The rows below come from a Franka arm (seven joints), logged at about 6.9 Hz.
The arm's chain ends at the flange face. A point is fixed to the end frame.
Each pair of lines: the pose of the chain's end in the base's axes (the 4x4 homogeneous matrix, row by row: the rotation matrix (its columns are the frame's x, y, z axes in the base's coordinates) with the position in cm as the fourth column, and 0 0 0 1 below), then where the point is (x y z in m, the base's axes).
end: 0.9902, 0.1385, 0.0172, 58.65; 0.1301, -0.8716, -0.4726, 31.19; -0.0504, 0.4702, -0.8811, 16.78; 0, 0, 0, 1
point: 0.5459 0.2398 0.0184
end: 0.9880, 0.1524, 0.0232, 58.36; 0.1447, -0.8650, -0.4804, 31.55; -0.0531, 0.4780, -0.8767, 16.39; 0, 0, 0, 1
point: 0.5440 0.2414 0.0153
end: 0.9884, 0.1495, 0.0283, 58.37; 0.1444, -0.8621, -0.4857, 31.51; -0.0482, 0.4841, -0.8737, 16.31; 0, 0, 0, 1
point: 0.5449 0.2401 0.0147
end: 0.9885, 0.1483, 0.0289, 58.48; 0.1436, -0.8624, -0.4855, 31.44; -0.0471, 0.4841, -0.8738, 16.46; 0, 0, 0, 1
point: 0.5461 0.2395 0.0161
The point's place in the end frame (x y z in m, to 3 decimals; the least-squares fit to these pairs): -0.042 -0.013 0.165
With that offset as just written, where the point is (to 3 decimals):
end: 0.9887, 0.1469, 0.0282, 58.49; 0.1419, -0.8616, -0.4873, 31.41; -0.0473, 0.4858, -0.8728, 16.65; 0, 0, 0, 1
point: 0.546 0.239 0.018
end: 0.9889, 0.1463, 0.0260, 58.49; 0.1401, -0.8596, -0.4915, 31.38; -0.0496, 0.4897, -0.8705, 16.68; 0, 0, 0, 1
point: 0.546 0.238 0.019
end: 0.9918, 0.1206, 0.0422, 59.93; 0.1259, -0.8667, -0.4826, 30.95; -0.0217, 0.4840, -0.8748, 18.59; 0, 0, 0, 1
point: 0.563 0.236 0.036
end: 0.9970, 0.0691, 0.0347, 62.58; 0.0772, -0.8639, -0.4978, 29.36; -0.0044, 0.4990, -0.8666, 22.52; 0, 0, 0, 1
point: 0.589 0.219 0.076
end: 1.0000, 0.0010, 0.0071, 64.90; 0.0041, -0.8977, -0.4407, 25.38; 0.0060, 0.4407, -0.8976, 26.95; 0, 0, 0, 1
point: 0.608 0.193 0.115
